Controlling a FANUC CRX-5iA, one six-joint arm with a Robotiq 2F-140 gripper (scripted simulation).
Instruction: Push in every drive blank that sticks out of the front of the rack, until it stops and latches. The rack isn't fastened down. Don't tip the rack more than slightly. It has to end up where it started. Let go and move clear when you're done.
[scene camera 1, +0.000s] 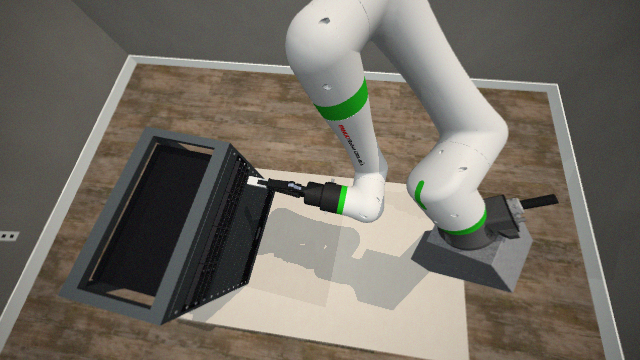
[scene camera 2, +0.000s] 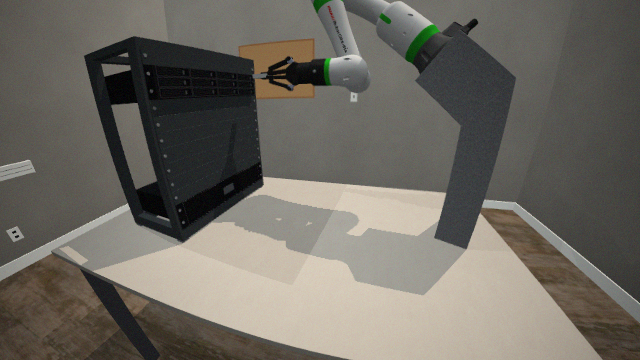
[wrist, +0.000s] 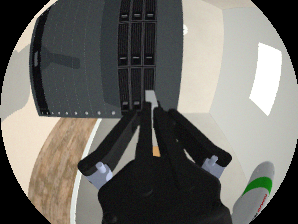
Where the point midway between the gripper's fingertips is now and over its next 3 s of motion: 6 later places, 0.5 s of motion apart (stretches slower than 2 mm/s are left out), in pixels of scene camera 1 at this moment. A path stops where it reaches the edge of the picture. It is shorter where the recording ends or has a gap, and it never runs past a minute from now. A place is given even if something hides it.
My gripper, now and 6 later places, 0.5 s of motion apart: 248, 180; 246, 179; 244, 179; 242, 178; 240, 178; 239, 178; 238, 178
